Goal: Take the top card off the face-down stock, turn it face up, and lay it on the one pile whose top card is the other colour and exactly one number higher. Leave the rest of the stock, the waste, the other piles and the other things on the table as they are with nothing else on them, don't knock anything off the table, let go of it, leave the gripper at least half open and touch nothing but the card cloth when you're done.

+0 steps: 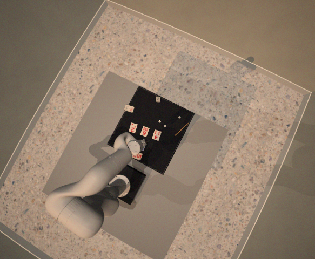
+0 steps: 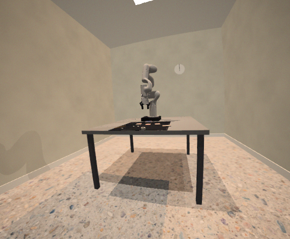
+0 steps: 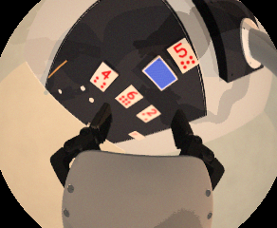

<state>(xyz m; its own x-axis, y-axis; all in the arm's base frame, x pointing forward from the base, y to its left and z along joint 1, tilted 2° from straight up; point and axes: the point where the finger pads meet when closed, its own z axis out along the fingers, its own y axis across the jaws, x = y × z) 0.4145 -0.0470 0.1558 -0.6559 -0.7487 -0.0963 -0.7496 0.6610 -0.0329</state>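
My hand is 120 mm past the red 5 card, 20 mm to the right of it and 190 mm above it. Also, from my hand: black card cloth (160 mm ahead, 10 mm to the left, 210 mm below); then thin wooden stick (270 mm ahead, 260 mm to the right, 200 mm below); then small block (440 mm ahead, 50 mm to the left, 180 mm below).
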